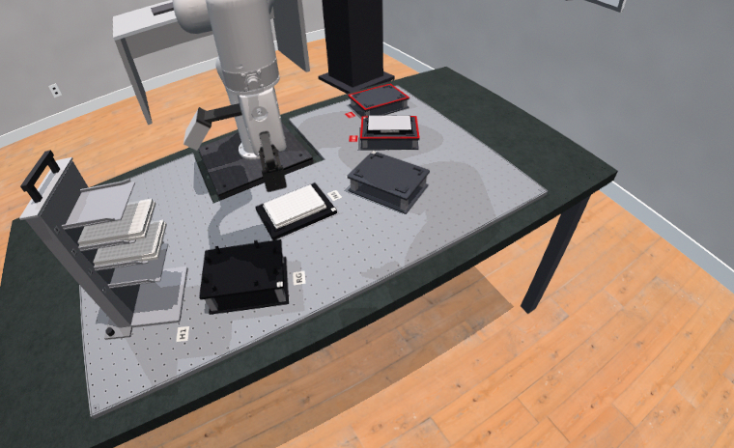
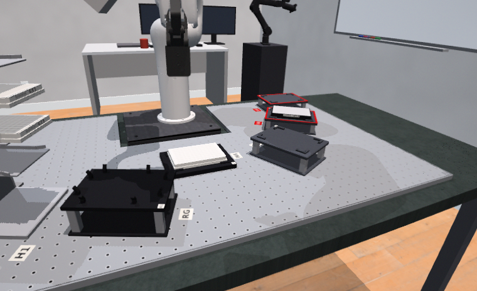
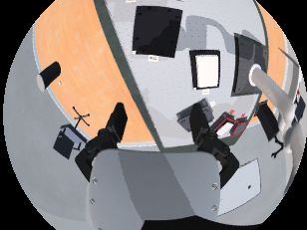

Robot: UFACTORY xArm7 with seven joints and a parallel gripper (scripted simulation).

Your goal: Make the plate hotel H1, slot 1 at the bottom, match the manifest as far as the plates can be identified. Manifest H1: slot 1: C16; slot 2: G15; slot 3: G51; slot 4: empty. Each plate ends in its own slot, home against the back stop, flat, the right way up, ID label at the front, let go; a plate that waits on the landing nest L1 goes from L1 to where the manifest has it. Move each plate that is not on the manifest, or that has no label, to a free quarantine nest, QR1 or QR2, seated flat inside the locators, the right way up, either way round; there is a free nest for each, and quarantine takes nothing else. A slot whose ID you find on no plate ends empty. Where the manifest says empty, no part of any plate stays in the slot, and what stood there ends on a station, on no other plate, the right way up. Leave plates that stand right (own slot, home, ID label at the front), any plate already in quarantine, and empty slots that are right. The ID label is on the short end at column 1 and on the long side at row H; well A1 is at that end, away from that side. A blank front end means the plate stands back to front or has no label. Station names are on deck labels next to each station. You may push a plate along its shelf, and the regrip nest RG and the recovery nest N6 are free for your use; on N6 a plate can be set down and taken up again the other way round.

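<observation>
My hand is 15 cm past the flat black nest N6, 9 cm to the right of it and 26 cm above it. Round my hand: deck label H1: 2 cm behind, 27 cm to the right, 27 cm below; black regrip nest RG: 3 cm behind, 10 cm to the right, 21 cm below; RG deck label: 2 cm ahead, 1 cm to the right, 27 cm below.
</observation>
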